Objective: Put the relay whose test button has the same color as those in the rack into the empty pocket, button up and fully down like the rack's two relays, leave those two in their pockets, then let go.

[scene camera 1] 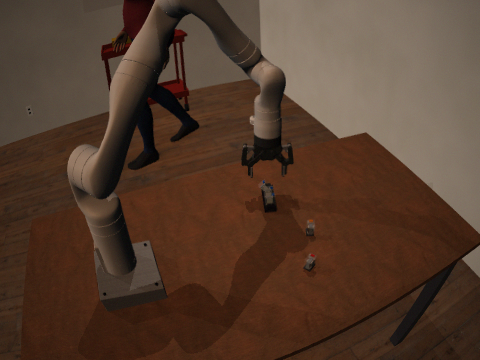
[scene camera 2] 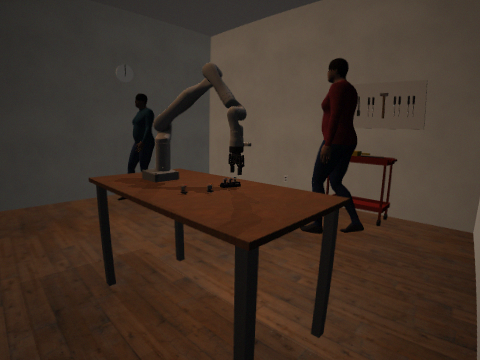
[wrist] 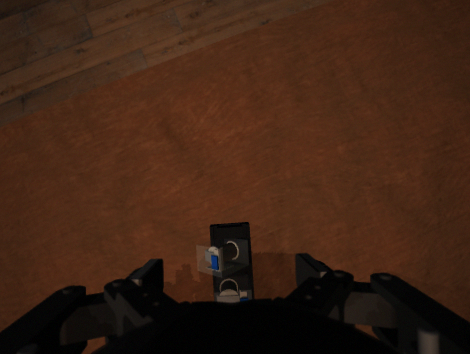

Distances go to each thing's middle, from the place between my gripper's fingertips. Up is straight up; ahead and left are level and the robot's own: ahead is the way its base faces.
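The black rack point(wrist: 242, 229) is 3 cm to the right of my hand, 6 cm below it and 1 cm behind it. As for the blue-button relay point(wrist: 220, 257), my hand is 4 cm above it.
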